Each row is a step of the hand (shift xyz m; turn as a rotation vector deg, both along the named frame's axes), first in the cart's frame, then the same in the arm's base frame.
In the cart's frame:
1: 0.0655 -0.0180 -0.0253 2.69 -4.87 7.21
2: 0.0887 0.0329 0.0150 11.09 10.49 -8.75
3: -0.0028 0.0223 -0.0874 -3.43 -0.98 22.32
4: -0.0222 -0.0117 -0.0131 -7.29 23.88 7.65
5: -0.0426 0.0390 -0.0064 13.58 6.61 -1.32
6: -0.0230 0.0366 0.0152 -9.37 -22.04 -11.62
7: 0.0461 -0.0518 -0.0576 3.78 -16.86 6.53
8: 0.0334 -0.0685 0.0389 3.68 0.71 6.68
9: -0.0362 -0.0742 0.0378 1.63 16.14 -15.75
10: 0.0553 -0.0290 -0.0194 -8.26 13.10 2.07
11: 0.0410 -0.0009 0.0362 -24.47 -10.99 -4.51
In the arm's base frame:
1: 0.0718 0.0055 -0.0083 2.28 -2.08 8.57
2: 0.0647 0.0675 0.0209 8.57 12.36 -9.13
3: 0.0120 0.0039 -0.0894 -8.45 1.60 20.90
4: -0.0126 -0.0216 -0.0132 -16.86 19.94 -0.10
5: -0.0504 0.0171 -0.0234 10.27 11.13 -0.64
6: -0.0374 0.0265 0.0011 2.21 -25.59 -6.98
7: 0.0744 -0.0383 -0.0336 7.62 -12.57 11.19
8: 0.0441 -0.0417 0.0603 1.36 3.25 6.80
9: -0.0164 -0.0747 0.0489 -0.14 12.48 -18.85
10: 0.0649 -0.0075 -0.0016 -12.55 8.88 -2.80
11: 0.0280 0.0217 0.0416 -17.08 -20.41 -5.63

